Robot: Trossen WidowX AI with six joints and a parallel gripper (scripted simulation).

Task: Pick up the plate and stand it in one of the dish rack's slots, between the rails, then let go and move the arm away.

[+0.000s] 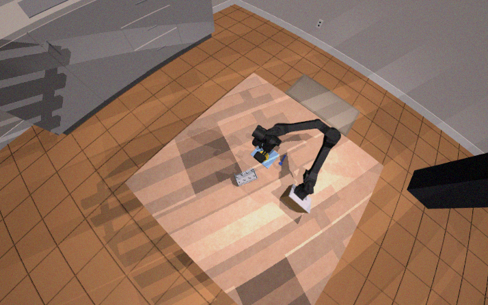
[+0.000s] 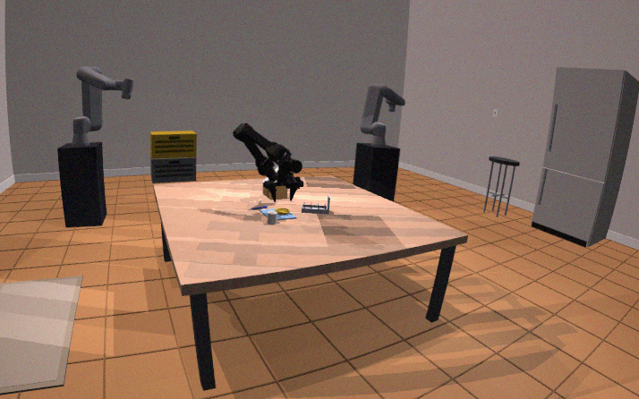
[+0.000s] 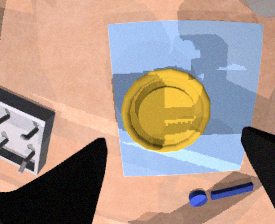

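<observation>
Right now my gripper tip is 50 mm above the yellow plate. Round my gripper tip: grey dish rack (180 mm to the left, 40 mm below, 20 mm behind); white cup (100 mm ahead, 90 mm to the right, 40 mm below); blue utensil (120 mm behind, 70 mm to the right, 60 mm below).
</observation>
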